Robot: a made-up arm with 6 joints.
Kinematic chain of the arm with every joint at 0, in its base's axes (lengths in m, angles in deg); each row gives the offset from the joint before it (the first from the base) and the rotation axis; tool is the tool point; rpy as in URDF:
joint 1: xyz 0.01 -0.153 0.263 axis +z
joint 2: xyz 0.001 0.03 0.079 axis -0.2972 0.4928 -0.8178
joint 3: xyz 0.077 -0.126 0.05 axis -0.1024 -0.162 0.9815
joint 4: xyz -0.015 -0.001 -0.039 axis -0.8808 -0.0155 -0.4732
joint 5: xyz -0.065 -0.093 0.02 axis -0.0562 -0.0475 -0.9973
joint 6: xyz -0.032 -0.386 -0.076 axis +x
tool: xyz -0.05 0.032 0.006 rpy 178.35 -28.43 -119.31
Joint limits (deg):
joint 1: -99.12..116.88
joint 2: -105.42..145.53
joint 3: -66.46..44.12
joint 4: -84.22..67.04
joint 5: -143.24..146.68
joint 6: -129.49..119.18
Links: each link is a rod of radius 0.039 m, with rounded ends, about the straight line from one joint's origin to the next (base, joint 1, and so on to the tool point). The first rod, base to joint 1, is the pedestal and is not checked.
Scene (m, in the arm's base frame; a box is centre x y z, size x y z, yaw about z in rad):
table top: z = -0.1
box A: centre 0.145 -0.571 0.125 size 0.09 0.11 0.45 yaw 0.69
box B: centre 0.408 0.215 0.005 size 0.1 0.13 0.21 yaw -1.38
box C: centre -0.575 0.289 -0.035 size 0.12 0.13 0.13 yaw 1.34
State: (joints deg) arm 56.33 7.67 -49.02 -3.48 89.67 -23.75
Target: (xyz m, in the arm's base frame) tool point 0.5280 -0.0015 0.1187
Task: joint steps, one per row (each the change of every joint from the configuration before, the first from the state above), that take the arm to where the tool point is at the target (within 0.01 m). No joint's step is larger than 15 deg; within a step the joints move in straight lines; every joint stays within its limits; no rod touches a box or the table.
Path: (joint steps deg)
1: 7.62 -0.07 8.26 9.00 -13.62 -1.46
2: 7.63 -0.08 8.26 9.00 -13.62 -1.46
3: 7.62 -0.07 8.26 9.00 -13.62 -1.46
4: 7.62 -0.07 8.26 8.99 -13.63 -1.46
5: -2.99 -8.38 10.74 -14.25 -1.10 -2.76
6: -3.00 -8.38 10.74 -14.26 -1.11 -2.75
7: -2.99 -8.37 10.74 -14.26 -1.11 -2.75
8: -3.00 -8.38 10.74 -14.25 -1.10 -2.76

